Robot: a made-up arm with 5 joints.
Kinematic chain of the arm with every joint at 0, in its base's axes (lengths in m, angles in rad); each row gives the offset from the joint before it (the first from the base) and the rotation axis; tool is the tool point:
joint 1: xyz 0 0 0.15 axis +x
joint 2: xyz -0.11 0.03 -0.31 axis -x
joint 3: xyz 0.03 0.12 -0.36 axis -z
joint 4: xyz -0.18 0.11 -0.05 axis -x
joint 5: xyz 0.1 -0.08 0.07 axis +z
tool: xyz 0 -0.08 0.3
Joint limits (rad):
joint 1: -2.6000..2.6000
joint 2: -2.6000..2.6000
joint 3: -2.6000..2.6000
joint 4: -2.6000..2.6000
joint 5: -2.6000..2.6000
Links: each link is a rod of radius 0.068 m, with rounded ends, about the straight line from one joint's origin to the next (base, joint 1, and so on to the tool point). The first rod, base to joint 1, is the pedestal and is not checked.
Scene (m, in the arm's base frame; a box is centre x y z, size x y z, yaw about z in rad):
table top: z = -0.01
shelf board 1: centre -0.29 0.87 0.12 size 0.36 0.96 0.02 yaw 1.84
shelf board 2: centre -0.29 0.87 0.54 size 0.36 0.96 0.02 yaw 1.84
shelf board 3: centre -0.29 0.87 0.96 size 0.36 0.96 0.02 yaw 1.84
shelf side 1: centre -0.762 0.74 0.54 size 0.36 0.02 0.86 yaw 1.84
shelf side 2: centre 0.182 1 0.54 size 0.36 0.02 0.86 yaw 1.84
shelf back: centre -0.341 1.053 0.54 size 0.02 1 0.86 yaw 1.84
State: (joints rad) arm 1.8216 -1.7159 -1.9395 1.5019 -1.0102
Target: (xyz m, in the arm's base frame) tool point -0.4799 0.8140 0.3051
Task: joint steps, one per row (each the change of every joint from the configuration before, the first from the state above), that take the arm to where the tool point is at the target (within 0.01 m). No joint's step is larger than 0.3 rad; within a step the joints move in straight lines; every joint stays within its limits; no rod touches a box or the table.
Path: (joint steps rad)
1: -0.1112 0.1665 0.0899 0.0087 0.1492
2: -0.1113 0.1665 0.0899 0.0087 0.1493
3: -0.0953 0.1267 -0.0582 0.2083 -0.1201
4: -0.0952 0.1268 -0.0582 0.2083 -0.1201
5: -0.0953 0.1267 -0.0581 0.2082 -0.1201

